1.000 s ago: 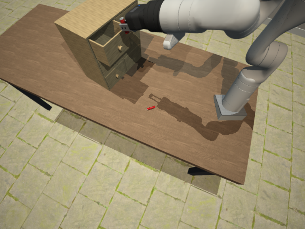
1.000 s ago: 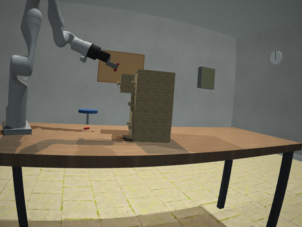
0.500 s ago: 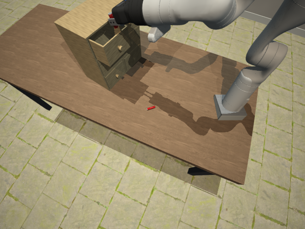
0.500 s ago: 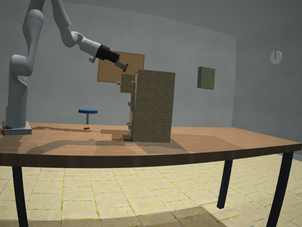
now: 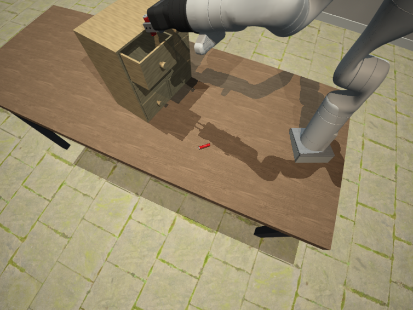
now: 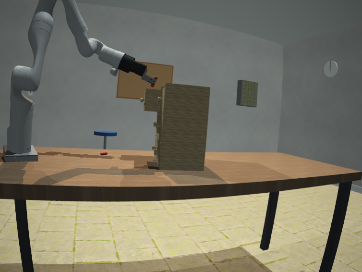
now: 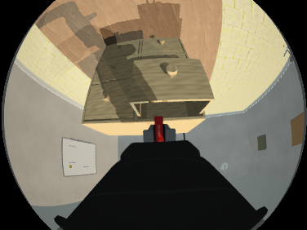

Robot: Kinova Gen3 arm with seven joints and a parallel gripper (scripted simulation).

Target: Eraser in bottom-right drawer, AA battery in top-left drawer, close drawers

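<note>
My gripper is now 1 cm short of the red AA battery. Round my hand: red battery (35 cm below, 20 cm behind, 8 cm to the left).
</note>
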